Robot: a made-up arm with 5 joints.
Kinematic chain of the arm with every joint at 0, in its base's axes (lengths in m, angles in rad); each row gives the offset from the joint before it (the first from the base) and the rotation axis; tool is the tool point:
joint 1: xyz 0 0 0.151 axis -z
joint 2: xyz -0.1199 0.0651 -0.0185 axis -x
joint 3: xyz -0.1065 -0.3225 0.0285 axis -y
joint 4: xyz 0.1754 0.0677 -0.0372 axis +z
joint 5: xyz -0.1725 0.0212 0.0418 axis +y
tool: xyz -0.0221 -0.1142 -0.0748
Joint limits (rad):
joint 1: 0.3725..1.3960
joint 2: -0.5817..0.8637
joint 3: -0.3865..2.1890
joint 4: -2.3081..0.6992
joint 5: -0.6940..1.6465
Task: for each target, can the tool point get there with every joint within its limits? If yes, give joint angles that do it. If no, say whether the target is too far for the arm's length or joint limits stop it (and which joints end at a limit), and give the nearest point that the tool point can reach.
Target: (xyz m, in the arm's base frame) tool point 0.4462 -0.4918 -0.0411
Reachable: no: joint limits stop it (at a limit: joint 1, joint 2, joint 3, joint 4) | nearest point 0.1029 -0.0115 0.0679 | short by 0.600 m
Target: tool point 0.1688 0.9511 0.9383
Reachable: no: too far | nearest point 0.0705 0.4158 0.3642 | short by 0.791 m
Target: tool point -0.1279 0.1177 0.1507
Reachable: yes | joints 0.5202 -0.3499 0.2180 -1.4580 1.0353
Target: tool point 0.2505 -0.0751 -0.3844
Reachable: no: joint limits stop it (at a limit: joint 1, joint 2, joint 3, joint 4) | nearest point 0.0908 0.0453 0.0032 | short by 0.436 m
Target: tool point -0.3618 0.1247 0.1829
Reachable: yes | joints 0.9613 0.1889 0.5695 -0.2063 1.4370
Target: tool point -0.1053 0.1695 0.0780
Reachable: yes | joints 1.1074 -0.2396 0.1842 -1.2125 0.1627
